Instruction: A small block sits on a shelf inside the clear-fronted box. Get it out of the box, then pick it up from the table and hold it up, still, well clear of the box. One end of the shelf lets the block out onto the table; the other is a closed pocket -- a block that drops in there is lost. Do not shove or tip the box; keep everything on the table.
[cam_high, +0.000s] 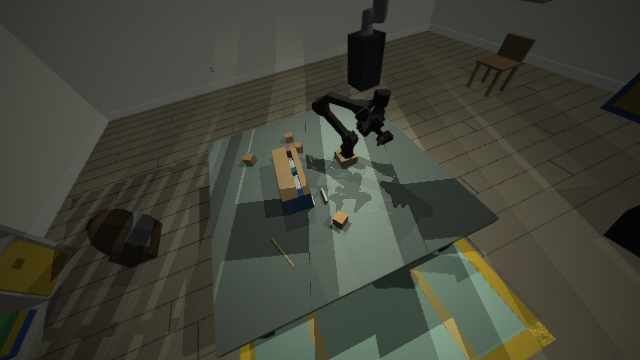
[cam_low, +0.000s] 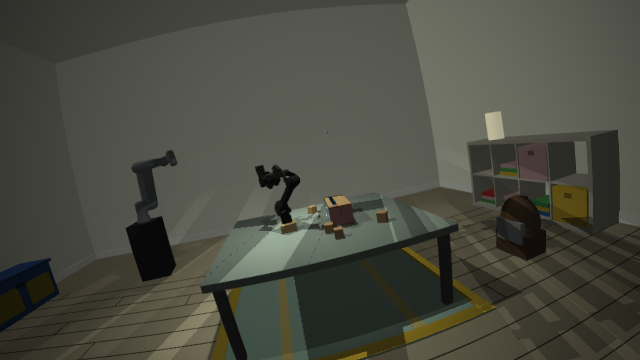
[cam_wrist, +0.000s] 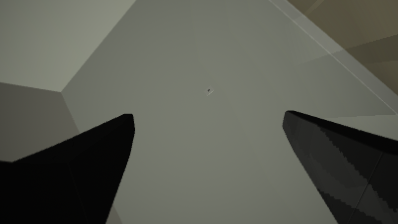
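Now: the tan box 27 cm ahead of my gripper tip, 26 cm to the right of it and 30 cm below it. The rest, counted from my gripper tip: thin stick (52 cm ahead, 6 cm to the left, 36 cm below); then teal block (28 cm ahead, 28 cm to the right, 28 cm below).
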